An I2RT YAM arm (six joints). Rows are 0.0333 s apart.
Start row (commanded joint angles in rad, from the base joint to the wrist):
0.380, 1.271, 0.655, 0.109, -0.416, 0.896
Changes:
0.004, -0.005, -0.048, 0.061, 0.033, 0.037
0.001, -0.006, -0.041, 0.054, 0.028, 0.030
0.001, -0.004, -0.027, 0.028, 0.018, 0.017
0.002, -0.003, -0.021, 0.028, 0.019, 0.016
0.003, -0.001, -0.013, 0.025, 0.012, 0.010
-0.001, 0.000, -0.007, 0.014, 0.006, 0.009
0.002, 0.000, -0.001, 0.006, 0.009, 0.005
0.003, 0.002, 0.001, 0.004, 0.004, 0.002
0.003, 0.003, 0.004, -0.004, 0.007, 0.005
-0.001, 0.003, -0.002, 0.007, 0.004, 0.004
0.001, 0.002, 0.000, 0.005, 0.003, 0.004
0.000, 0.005, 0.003, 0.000, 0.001, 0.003
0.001, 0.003, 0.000, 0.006, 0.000, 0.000
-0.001, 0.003, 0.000, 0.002, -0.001, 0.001
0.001, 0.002, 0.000, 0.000, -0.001, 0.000
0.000, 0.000, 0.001, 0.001, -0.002, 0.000
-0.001, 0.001, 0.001, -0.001, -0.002, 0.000
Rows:
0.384, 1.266, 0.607, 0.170, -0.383, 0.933
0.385, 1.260, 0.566, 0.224, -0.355, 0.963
0.386, 1.256, 0.539, 0.252, -0.337, 0.980
0.388, 1.253, 0.518, 0.280, -0.318, 0.996
0.391, 1.252, 0.505, 0.305, -0.306, 1.006
0.390, 1.252, 0.498, 0.319, -0.300, 1.015
0.392, 1.252, 0.497, 0.325, -0.291, 1.020
0.395, 1.254, 0.498, 0.329, -0.287, 1.022
0.398, 1.257, 0.502, 0.325, -0.280, 1.027
0.397, 1.260, 0.500, 0.332, -0.276, 1.031
0.398, 1.262, 0.500, 0.337, -0.273, 1.035
0.398, 1.267, 0.503, 0.337, -0.272, 1.038
0.399, 1.270, 0.503, 0.343, -0.272, 1.038
0.398, 1.273, 0.503, 0.345, -0.273, 1.039
0.399, 1.275, 0.503, 0.345, -0.274, 1.039
0.399, 1.275, 0.504, 0.346, -0.276, 1.039
0.398, 1.276, 0.505, 0.345, -0.278, 1.039

